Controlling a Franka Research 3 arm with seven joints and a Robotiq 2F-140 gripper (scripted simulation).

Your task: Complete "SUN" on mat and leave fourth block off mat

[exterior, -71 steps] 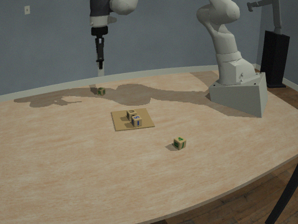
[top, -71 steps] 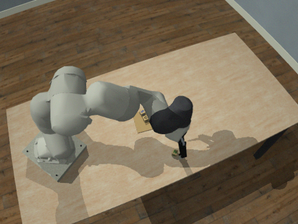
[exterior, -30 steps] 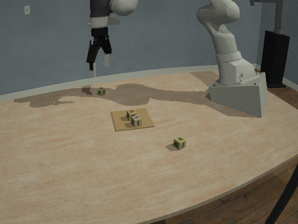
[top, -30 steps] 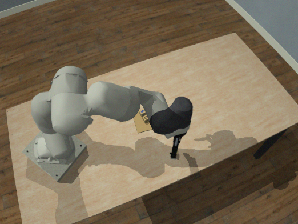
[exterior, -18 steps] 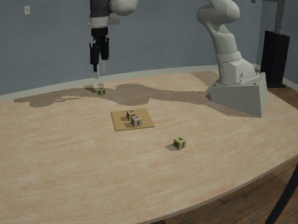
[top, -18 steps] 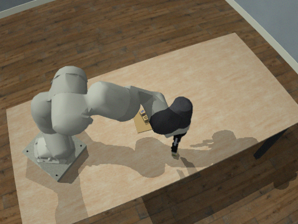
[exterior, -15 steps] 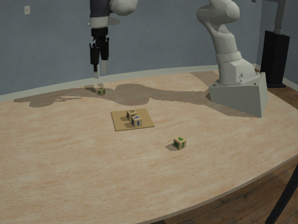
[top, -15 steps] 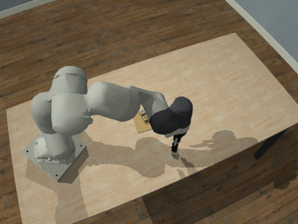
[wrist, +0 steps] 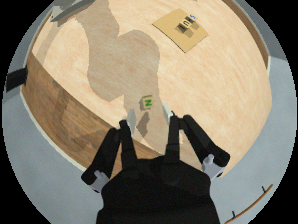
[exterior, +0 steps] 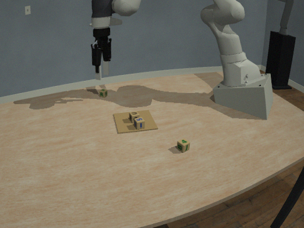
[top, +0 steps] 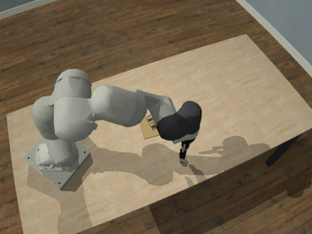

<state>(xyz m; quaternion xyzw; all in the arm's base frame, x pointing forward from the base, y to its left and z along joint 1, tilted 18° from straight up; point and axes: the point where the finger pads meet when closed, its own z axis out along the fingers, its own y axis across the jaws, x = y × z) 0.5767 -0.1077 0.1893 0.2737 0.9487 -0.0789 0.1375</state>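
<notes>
The N block is 11 cm below my hand. The rest, counted from my hand: U block 10 cm behind, 25 cm to the left, 11 cm below; mat 10 cm behind, 25 cm to the left, 12 cm below.
</notes>
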